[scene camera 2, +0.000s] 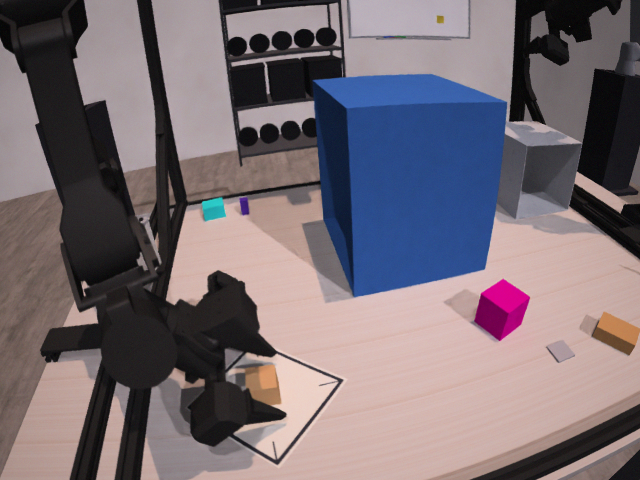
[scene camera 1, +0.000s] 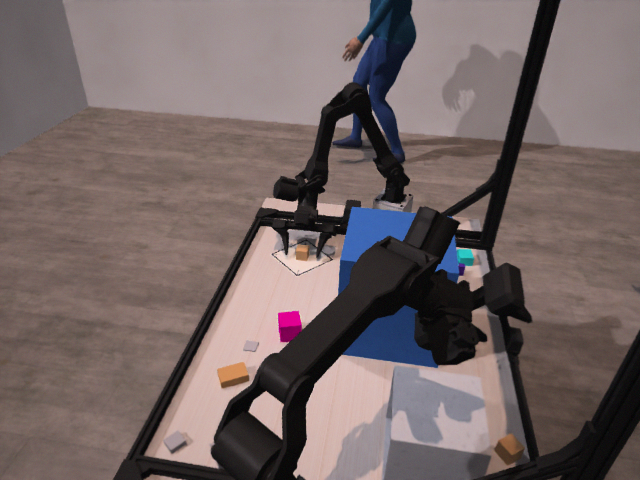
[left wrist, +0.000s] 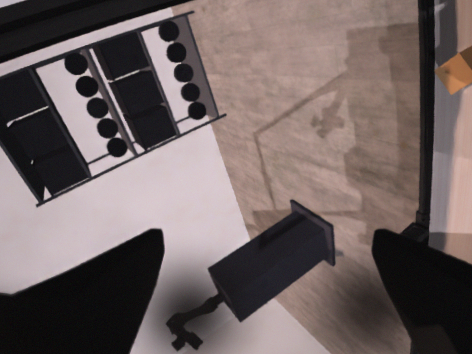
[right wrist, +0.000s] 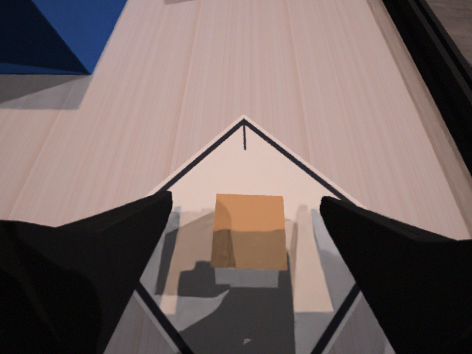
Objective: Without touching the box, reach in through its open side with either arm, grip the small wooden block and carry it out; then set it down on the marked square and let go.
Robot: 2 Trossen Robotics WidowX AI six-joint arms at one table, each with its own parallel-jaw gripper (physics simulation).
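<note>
The small wooden block [scene camera 1: 301, 252] [scene camera 2: 263, 384] [right wrist: 250, 232] sits inside the marked square [scene camera 1: 297, 268] [scene camera 2: 310, 397] [right wrist: 244, 167]. My right gripper [scene camera 1: 302, 255] [scene camera 2: 279, 384] [right wrist: 247, 200] is open around it, with a gap between the block and each finger. My left gripper [scene camera 1: 504, 328] [left wrist: 268, 240] is open and empty, high above the table edge. The blue box [scene camera 1: 392, 330] [scene camera 2: 423, 191] [right wrist: 107, 27] stands upright, apart from my right gripper. Its dark open side shows at its left in scene camera 2.
A magenta cube [scene camera 1: 289, 326] [scene camera 2: 501, 310], an orange brick [scene camera 1: 233, 374] [scene camera 2: 617, 333] and a flat grey tile [scene camera 1: 251, 345] [scene camera 2: 560, 350] lie on the table. A grey open box [scene camera 1: 436, 413] [scene camera 2: 542, 134] stands beyond the blue box. Cyan [scene camera 2: 213, 209] and purple [scene camera 2: 244, 205] blocks lie at the back.
</note>
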